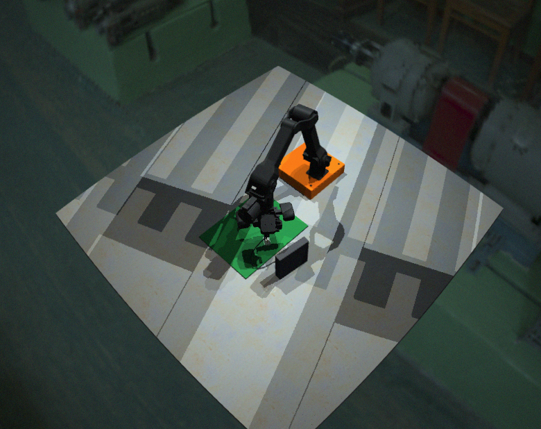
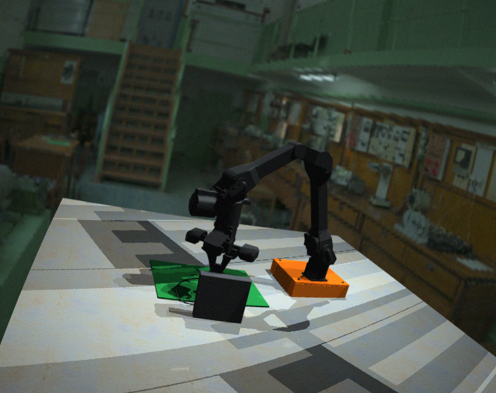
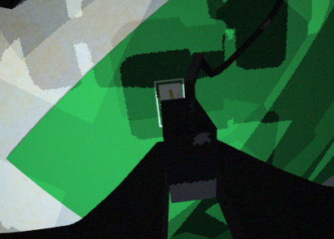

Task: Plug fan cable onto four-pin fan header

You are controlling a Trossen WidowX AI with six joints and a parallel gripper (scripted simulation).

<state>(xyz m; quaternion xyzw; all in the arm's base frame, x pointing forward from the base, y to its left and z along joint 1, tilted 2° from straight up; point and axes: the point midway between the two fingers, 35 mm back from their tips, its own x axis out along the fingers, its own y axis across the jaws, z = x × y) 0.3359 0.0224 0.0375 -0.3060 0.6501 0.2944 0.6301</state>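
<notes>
My gripper tip is now 70 mm above the green board and 60 mm to the left of it. Round my gripper tip: black plug (10 mm to the left, 10 mm above); then black fan box (130 mm to the left, 30 mm ahead).
</notes>
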